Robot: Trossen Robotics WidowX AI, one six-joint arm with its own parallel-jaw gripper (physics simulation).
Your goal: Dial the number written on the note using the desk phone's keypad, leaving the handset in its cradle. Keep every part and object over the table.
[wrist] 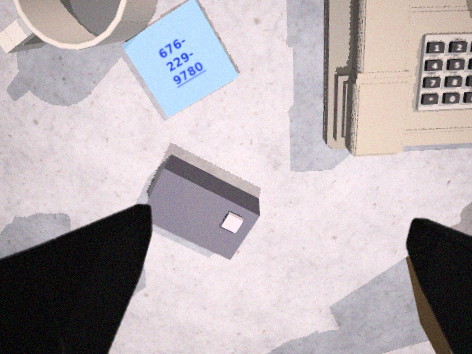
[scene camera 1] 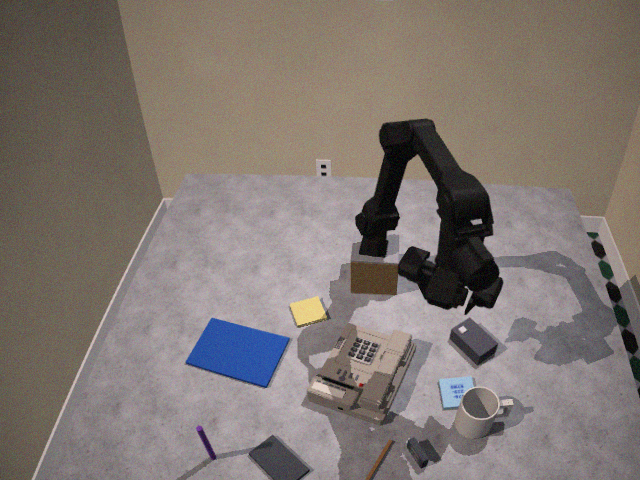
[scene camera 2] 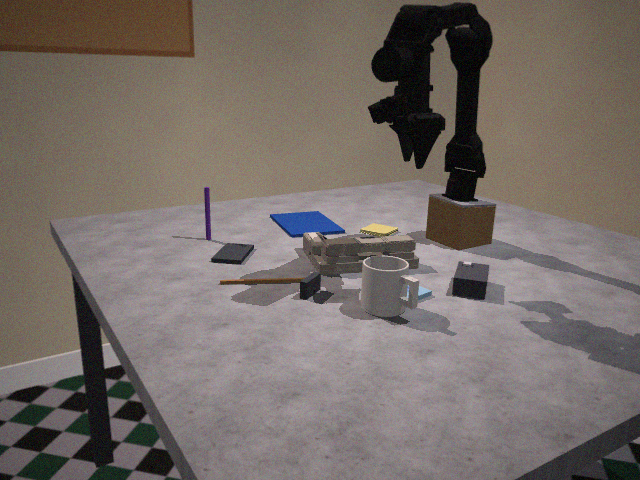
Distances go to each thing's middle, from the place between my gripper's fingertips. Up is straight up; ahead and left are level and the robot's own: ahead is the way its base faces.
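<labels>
From my hand: handset (scene camera 2: 394,244) 19 cm below, 10 cm to the right, 3 cm ahead; white mug (scene camera 1: 479,406) 19 cm below, 11 cm ahead, 11 cm to the left; dark box (scene camera 1: 478,345) 21 cm below, 9 cm to the left, 10 cm behind; beige desk phone (scene camera 1: 340,384) 21 cm below, 2 cm ahead, 15 cm to the right.
</labels>
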